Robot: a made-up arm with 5 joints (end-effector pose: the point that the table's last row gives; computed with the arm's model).
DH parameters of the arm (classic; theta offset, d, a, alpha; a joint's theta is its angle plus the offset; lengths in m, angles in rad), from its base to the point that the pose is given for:
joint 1: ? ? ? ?
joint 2: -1.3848 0 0.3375 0
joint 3: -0.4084 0 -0.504 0
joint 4: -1.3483 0 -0.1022 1.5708
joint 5: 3.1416 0.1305 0 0
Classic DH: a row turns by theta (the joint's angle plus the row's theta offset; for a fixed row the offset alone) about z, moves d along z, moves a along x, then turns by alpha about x.
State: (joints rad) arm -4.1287 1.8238 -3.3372 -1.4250 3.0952
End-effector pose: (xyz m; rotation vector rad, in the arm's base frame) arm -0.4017 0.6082 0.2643 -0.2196 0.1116 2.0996
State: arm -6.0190 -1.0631 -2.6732 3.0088 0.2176
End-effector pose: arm -0.4478 -0.1211 0.7077 -2.7866 -0.0649 -1.0303
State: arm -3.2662 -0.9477 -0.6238 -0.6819 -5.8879
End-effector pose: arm -0.2931 0.0367 0.6939 -0.2290 -0.8609 0.2526
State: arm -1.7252 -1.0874 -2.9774 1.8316 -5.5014
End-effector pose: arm 0.1052 0.6756 0.7547 0.3450 -1.0505 2.0172
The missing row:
joint 1: 0 0.1765 0 -1.5708
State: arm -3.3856 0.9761 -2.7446 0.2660 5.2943
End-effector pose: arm -0.8802 0.2191 0.6092 0.6277 -1.6067 -0.9313
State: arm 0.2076 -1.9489 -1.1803 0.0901 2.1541
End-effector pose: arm -0.5134 -0.1081 0.7453 -0.0592 0.0870 -0.7792
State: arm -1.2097 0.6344 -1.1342 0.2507 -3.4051
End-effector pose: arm 0.2513 -0.6654 -0.0728 1.3428 2.6233 -0.2478
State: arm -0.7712 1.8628 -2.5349 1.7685 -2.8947
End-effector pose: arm 0.4470 -0.4345 -0.4447 -1.0044 -1.7996 -0.3262
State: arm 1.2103 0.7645 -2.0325 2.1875 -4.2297
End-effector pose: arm 0.2593 0.6879 0.1718 2.0282 -0.9096 0.0672
